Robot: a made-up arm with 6 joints.
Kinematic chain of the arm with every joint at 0, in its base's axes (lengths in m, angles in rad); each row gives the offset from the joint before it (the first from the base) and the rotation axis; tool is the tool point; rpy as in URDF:
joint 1: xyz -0.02 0 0.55 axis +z
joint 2: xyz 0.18 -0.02 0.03 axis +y
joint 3: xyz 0.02 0 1.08 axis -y
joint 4: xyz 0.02 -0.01 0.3 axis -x
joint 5: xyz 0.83 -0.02 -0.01 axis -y
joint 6: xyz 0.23 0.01 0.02 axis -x
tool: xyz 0 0.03 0.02 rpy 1.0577 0.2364 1.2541
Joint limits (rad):
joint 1: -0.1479..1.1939
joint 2: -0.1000..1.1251
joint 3: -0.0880..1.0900
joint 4: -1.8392..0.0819
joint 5: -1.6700..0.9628
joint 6: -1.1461..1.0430
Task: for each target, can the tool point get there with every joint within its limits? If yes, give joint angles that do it. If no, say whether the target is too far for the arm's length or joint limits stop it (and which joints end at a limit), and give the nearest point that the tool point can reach.
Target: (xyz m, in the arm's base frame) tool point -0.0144 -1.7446 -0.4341
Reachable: no: joint limits stop it (at a limit: joint 1, joint 2, joint 3, joint 4, joint 5, joint 6) | nearest point 1.6328 -0.4776 0.2311 | short by 2.182 m
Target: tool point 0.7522 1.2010 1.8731
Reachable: yes | joints 0.8881 0.1832 0.0768 -1.6582 -0.9665 0.7652
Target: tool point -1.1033 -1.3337 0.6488
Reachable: no: joint limits stop it (at a limit: joint 1, joint 2, joint 3, joint 4, joint 5, joint 6) | nearest point 0.8886 -0.1629 1.7263 | short by 2.549 m
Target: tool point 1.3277 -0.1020 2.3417
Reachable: yes | joints -0.0188 0.2896 0.6101 -0.5327 0.5764 0.4719
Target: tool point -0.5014 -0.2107 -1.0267
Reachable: no: joint limits stop it (at a limit: joint 1, joint 2, joint 3, joint 6) | nearest point 0.5370 1.4312 0.2059 | short by 2.301 m
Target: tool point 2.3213 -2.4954 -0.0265
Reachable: no: too far | nearest point 1.9072 -0.5260 0.4587 | short by 2.070 m
